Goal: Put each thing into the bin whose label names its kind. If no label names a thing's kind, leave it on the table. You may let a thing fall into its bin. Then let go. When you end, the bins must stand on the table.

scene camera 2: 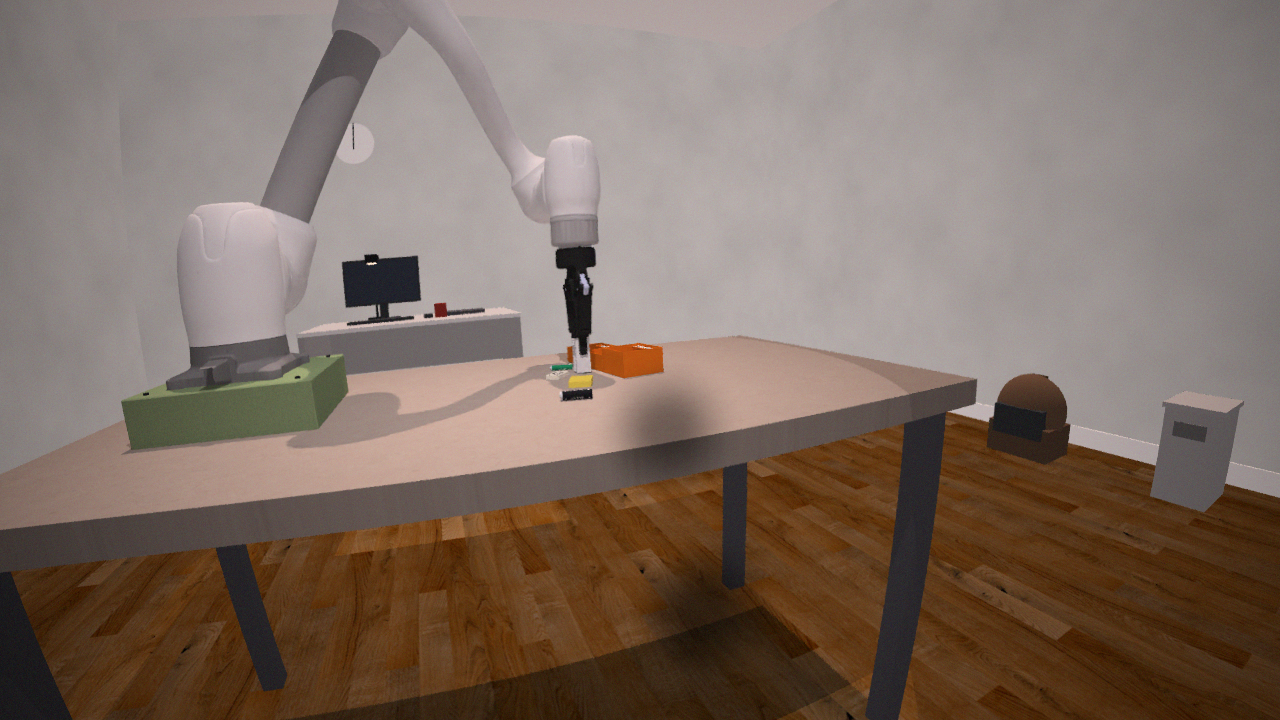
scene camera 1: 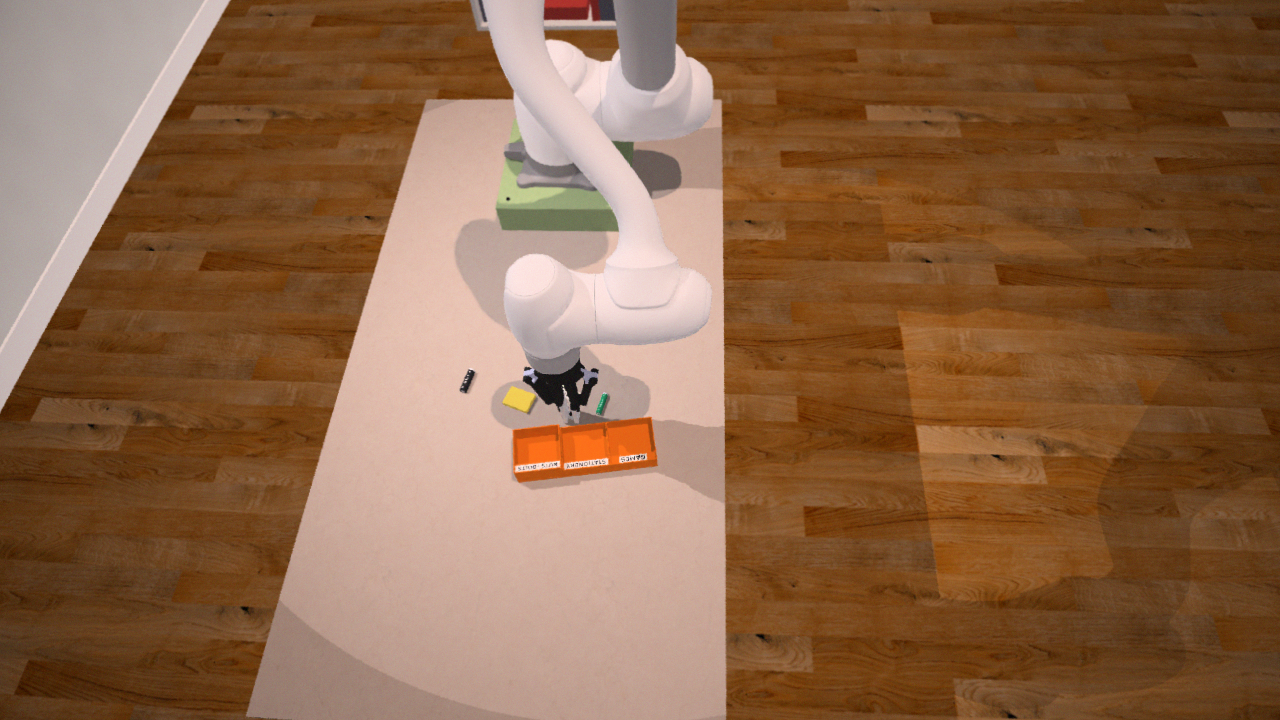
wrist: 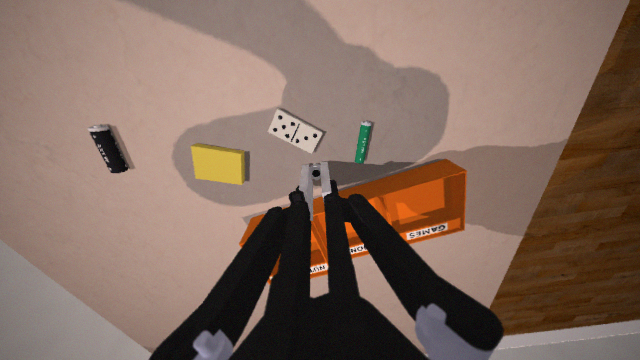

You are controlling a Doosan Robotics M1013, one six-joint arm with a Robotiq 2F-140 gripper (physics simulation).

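Pixels of known places: gripper, between the fingertips: point(scene camera 2: 582, 371) point(scene camera 1: 571, 416) point(wrist: 316, 173); arm's base, origin of its link: point(scene camera 2: 244, 374) point(scene camera 1: 563, 159).
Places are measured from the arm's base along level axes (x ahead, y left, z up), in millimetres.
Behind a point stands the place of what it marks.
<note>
My gripper point(scene camera 1: 570, 417) {x 592, y 99, z -69 mm} point(scene camera 2: 581, 368) {x 592, y 99, z -69 mm} point(wrist: 316, 173) {x 592, y 99, z -69 mm} is shut on a small grey nut point(wrist: 316, 173) {x 588, y 99, z -64 mm}, low at the table beside the bins. A white domino point(wrist: 296, 131) {x 540, y 85, z -65 mm} lies behind the fingers. A green battery point(scene camera 1: 602, 403) {x 563, y 154, z -63 mm} point(scene camera 2: 561, 367) {x 560, y 147, z -67 mm} point(wrist: 363, 142) {x 559, y 152, z -62 mm}, a yellow block point(scene camera 1: 519, 399) {x 568, y -5, z -63 mm} point(scene camera 2: 580, 381) {x 559, y -31, z -63 mm} point(wrist: 218, 164) {x 563, y -5, z -62 mm} and a black battery point(scene camera 1: 467, 380) {x 537, y -113, z -59 mm} point(scene camera 2: 576, 394) {x 533, y -122, z -63 mm} point(wrist: 108, 149) {x 532, y -110, z -60 mm} lie on the table. The orange three-part bin unit point(scene camera 1: 584, 471) {x 703, y 140, z -57 mm} point(scene camera 2: 637, 361) {x 675, y 10, z -46 mm} point(wrist: 457, 172) {x 595, y 242, z -42 mm} stands on the table; its labels include STATIONERY and GAMES, and the nuts label is partly hidden in the wrist view.
The robot's green base block point(scene camera 1: 559, 218) {x 144, y 9, z -31 mm} point(scene camera 2: 223, 420) {x 15, y -133, z -45 mm} stands on the same table point(scene camera 1: 501, 582) {x 906, y 25, z -72 mm} point(scene camera 2: 501, 447) {x 405, y -306, z -72 mm}. The bin unit's near wall is close to the fingers. A side desk point(scene camera 2: 411, 342) with a monitor point(scene camera 2: 381, 281) stands behind.
</note>
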